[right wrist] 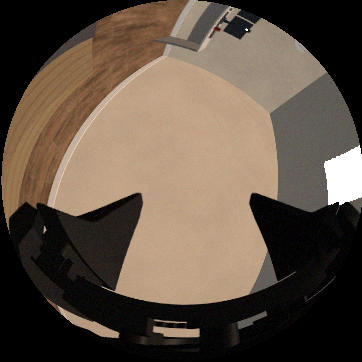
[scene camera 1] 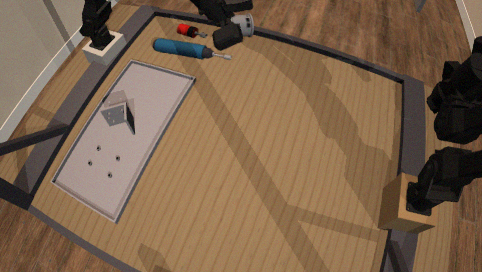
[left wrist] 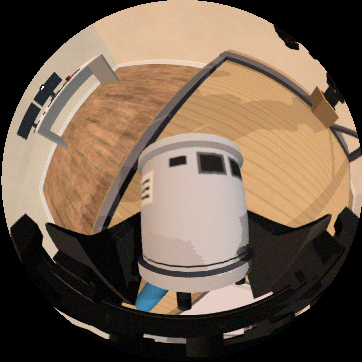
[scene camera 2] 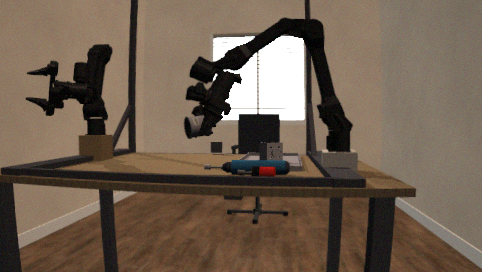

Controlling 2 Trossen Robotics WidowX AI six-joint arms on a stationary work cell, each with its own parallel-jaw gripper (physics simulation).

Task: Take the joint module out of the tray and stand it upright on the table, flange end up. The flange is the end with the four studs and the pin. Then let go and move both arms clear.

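Observation:
The joint module [scene camera 1: 243, 25] [scene camera 2: 194, 127] [left wrist: 192, 210] is a pale grey cylinder with dark square markings. My left gripper [scene camera 1: 234, 33] [scene camera 2: 204, 126] is shut on its sides and holds it tilted, well above the table [scene camera 1: 260, 150] [scene camera 2: 165, 162], near the top edge in scene camera 1. In the left wrist view a dark stud sticks out of its lower end, towards the palm; its other end points away from the palm. In scene camera 2 that end faces left and slightly down. The tray [scene camera 1: 155, 150] lies at the left in scene camera 1. My right gripper [scene camera 2: 29, 86] [right wrist: 198, 198] is open and empty, raised by its base.
A blue tool [scene camera 1: 180, 48] [scene camera 2: 260, 166] and a red tool [scene camera 1: 187, 30] [scene camera 2: 266, 171] lie between the tray and the raised dark frame [scene camera 1: 414, 120]. A grey angled bracket [scene camera 1: 116, 114] [scene camera 2: 273, 151] stands in the tray, with several small round fittings beside it.

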